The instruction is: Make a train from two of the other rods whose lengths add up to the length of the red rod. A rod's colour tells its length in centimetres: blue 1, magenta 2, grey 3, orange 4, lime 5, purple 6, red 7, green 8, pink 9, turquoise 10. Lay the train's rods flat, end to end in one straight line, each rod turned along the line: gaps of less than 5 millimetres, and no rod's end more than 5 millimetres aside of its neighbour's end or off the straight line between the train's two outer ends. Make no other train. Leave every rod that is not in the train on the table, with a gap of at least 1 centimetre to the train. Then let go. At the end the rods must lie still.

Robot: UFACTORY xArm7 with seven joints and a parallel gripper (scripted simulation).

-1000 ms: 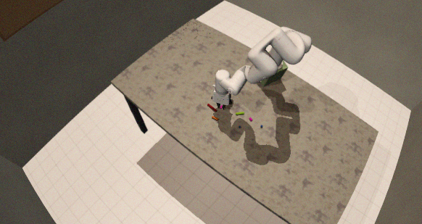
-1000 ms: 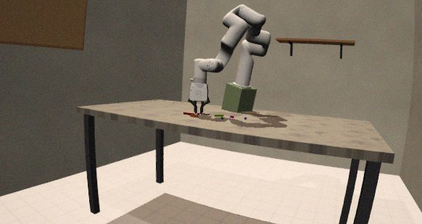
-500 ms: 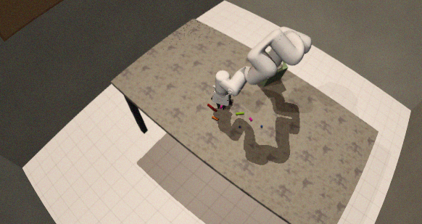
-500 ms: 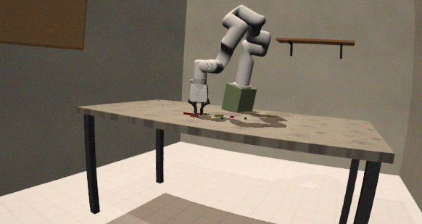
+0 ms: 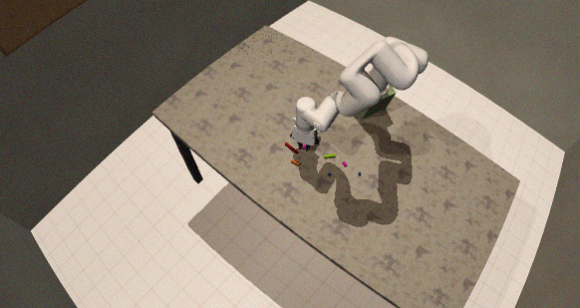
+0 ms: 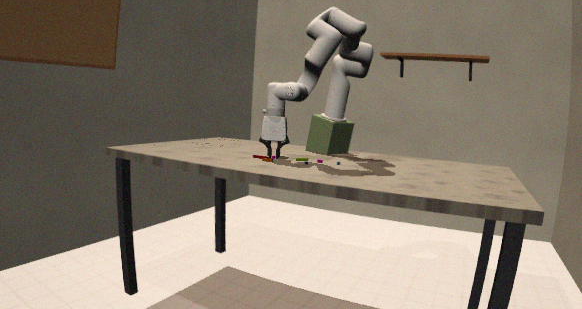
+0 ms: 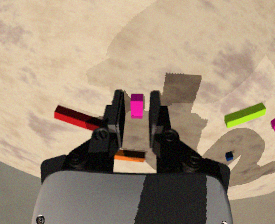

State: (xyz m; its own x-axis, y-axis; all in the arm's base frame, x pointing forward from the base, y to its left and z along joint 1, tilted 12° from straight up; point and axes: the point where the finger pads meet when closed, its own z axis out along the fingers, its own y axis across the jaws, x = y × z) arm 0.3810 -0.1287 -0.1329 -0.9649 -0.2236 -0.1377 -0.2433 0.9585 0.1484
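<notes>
Now: the red rod 4 cm to the right of my hand, 3 cm ahead of it and 2 cm below it. Also, from my hand: orange rod (9 cm ahead, 2 cm below, 1 cm to the left); lime rod (12 cm to the left, 2 cm below, 2 cm behind).
</notes>
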